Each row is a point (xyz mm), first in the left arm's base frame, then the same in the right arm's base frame.
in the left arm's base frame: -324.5 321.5 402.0
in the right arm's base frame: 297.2 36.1 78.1
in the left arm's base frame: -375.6 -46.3 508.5
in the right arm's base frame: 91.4 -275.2 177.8
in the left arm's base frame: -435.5 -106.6 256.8
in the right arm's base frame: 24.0 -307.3 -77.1
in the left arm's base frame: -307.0 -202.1 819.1
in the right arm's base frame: 73.2 -442.4 489.6
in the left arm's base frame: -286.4 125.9 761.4
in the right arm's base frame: 232.3 -153.9 436.7
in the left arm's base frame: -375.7 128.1 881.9
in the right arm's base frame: 146.5 -113.2 552.8
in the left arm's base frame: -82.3 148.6 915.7
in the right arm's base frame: 419.4 -217.4 600.8
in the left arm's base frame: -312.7 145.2 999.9
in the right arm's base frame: 205.1 -123.0 673.8
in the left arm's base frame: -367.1 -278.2 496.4
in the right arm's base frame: 2.4 -489.4 163.5
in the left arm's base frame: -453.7 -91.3 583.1
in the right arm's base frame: -1.9 -282.5 248.1
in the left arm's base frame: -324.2 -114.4 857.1
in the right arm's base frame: 92.6 -355.2 527.7
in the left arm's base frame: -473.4 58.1 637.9
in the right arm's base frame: 40.3 -138.1 303.6
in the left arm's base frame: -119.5 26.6 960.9
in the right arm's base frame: 332.3 -312.1 642.8
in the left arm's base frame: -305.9 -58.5 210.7
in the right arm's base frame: 163.9 -318.5 -116.4
